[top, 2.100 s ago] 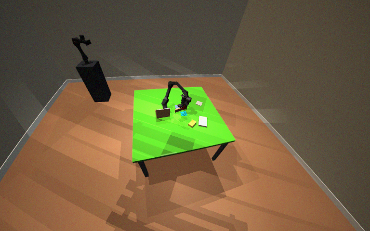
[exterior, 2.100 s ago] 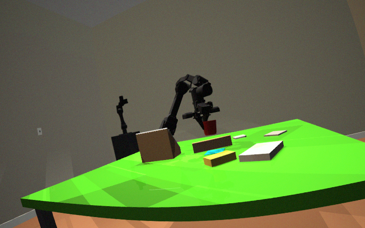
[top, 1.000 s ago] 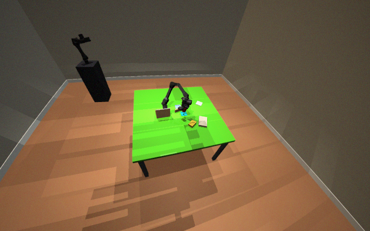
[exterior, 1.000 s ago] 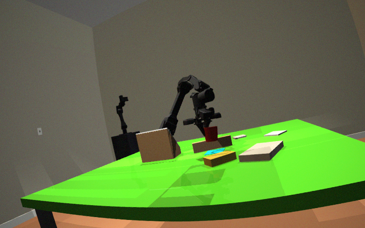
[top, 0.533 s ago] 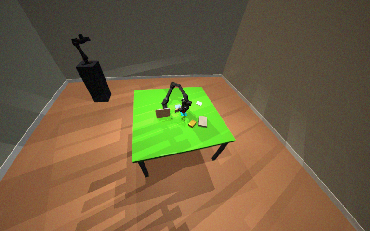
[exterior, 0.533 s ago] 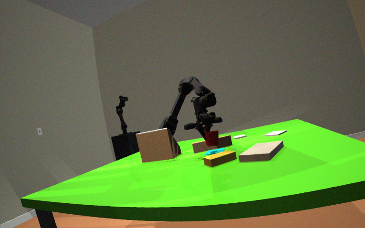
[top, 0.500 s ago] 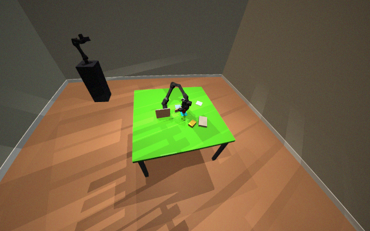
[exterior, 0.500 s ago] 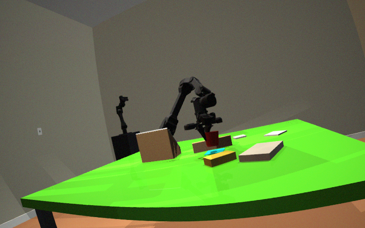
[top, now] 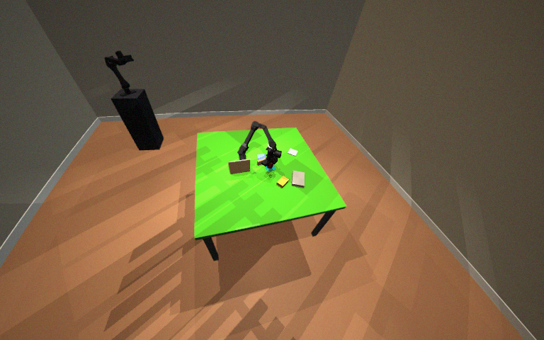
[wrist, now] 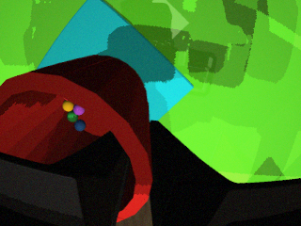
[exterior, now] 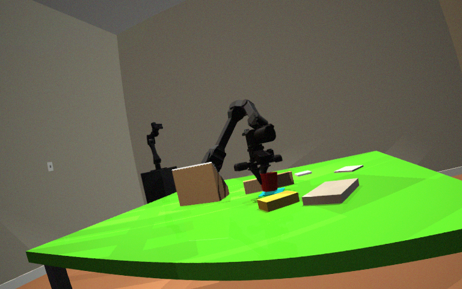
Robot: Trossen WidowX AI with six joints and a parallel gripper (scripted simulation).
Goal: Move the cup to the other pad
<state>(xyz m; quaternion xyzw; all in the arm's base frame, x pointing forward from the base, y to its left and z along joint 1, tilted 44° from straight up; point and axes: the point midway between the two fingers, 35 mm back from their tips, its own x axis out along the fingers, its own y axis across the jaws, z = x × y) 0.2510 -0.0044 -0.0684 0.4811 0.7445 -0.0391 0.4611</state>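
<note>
Now: gripper tip 3 cm short of the cyan pad, 2 cm to the right of it and 5 cm above it. Also, from my gripper tip: low wooden bar (10 cm to the left, 2 cm below); yellow block (11 cm ahead, 20 cm to the right, 3 cm below); pale blue-grey pad (4 cm behind, 18 cm to the left, 5 cm below).
</note>
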